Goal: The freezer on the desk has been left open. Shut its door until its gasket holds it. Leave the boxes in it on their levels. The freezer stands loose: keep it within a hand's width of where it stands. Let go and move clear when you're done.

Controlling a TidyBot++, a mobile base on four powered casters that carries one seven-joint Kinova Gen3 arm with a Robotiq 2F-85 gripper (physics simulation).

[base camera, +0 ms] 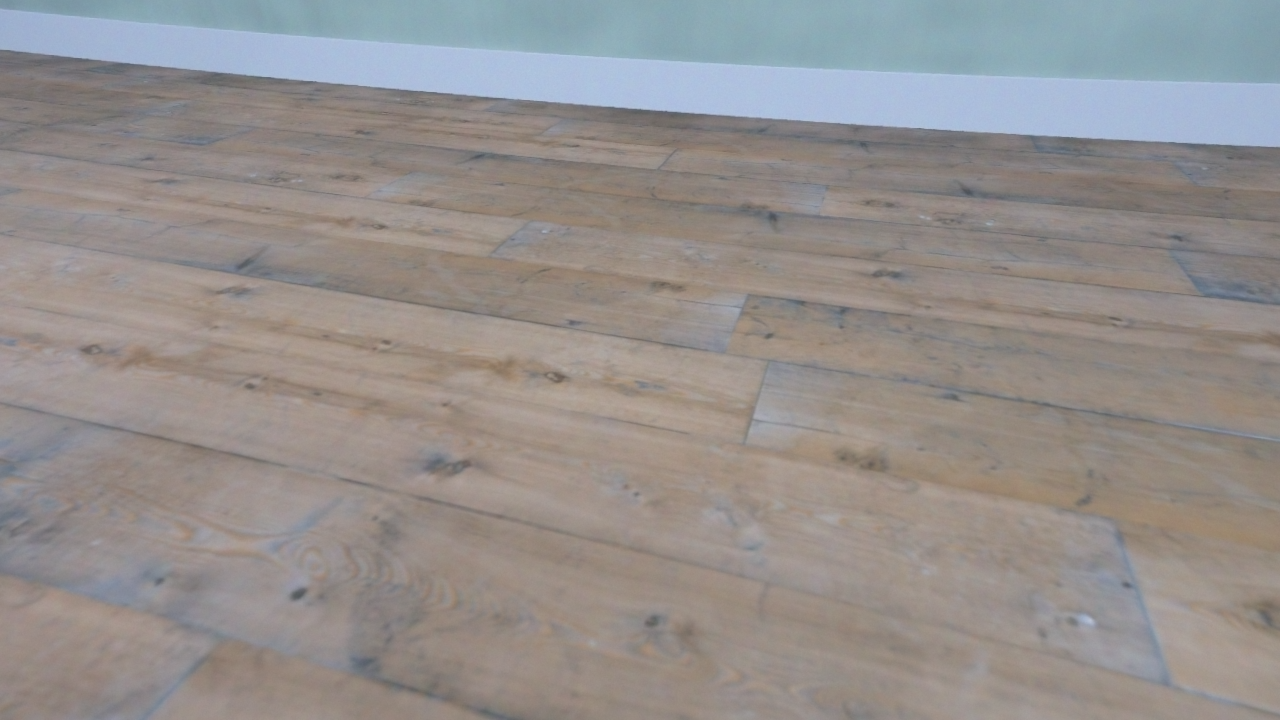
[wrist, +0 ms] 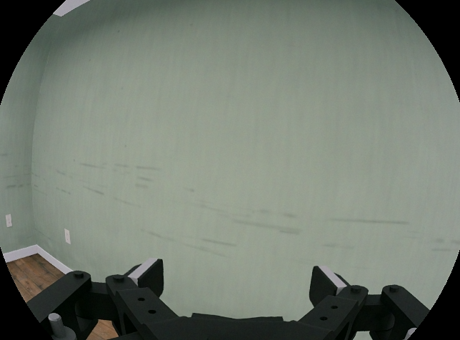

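Places are measured from the arm's base along level axes (x ahead, y left, z up), in centimetres.
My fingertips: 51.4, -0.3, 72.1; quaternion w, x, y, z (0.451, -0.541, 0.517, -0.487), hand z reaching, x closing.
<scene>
Behind a point stands the place of what it marks, as x, y, z.
My gripper point(wrist: 237, 280) shows at the bottom of the wrist view. Its two black fingers stand wide apart with the green wall behind them, and it is open and empty. The freezer, its door, the boxes and the desk do not show in the base camera view or in the wrist view, so where the gripper is relative to them cannot be told.
A green wall point(base camera: 626, 31) {161.0, 4.2, -25.9} point(wrist: 240, 125) with a white baseboard point(base camera: 626, 85) {159.6, 4.3, -35.4} stands beyond the plank floor point(base camera: 581, 402) {57.9, 5.4, -39.6}. In the wrist view a room corner with two white wall outlets point(wrist: 8, 220) point(wrist: 67, 236) shows at the left.
</scene>
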